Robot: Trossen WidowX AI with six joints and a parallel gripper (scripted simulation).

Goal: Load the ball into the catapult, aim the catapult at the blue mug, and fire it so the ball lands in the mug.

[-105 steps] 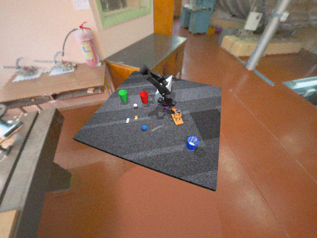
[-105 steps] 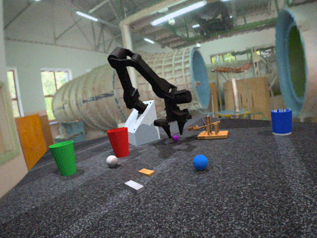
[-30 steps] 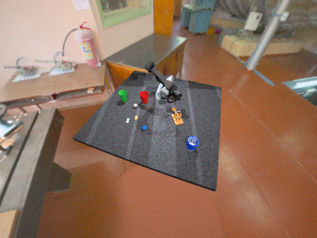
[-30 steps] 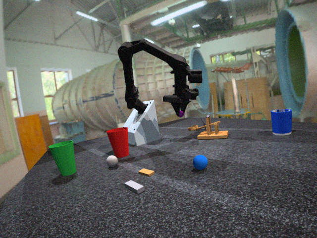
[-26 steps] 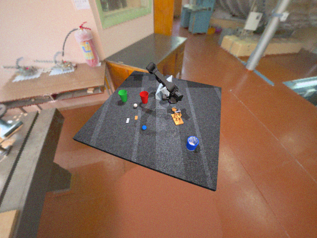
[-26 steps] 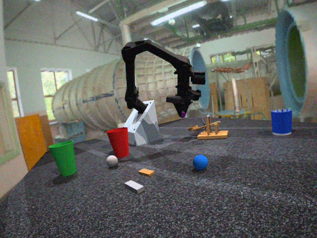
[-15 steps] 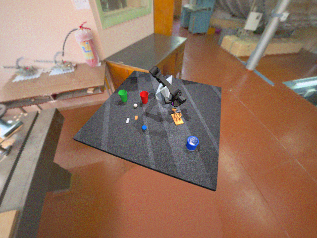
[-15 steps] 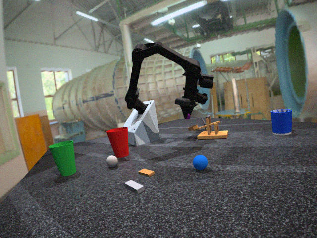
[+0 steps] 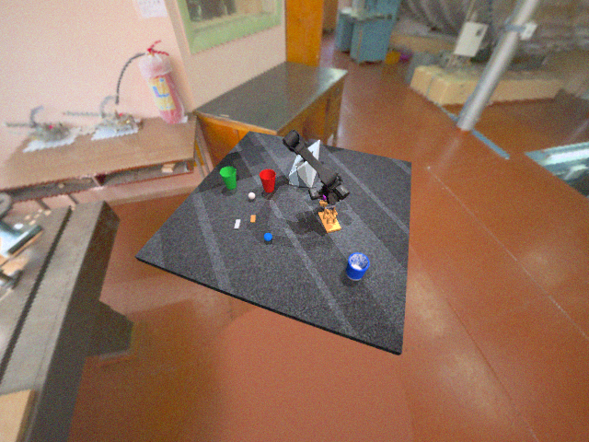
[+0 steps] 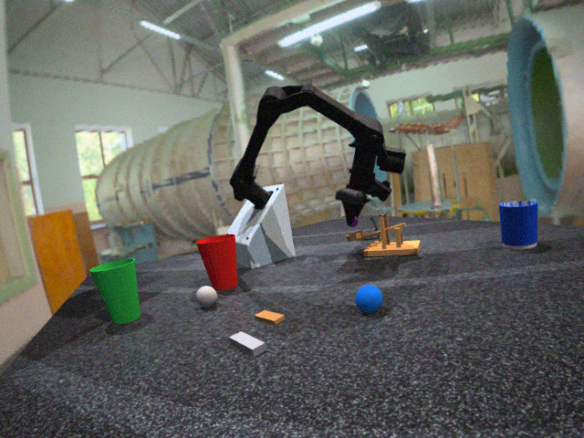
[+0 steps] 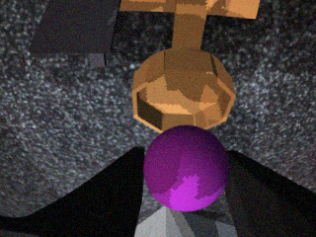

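Now: gripper tip 50 mm short of the catapult, 40 mm to the right of it and 30 mm above it. Also, from my gripper tip: blue ball (290 mm ahead, 230 mm to the right, 60 mm below); red cup (80 mm behind, 350 mm to the right, 50 mm below); purple ball (10 mm above).
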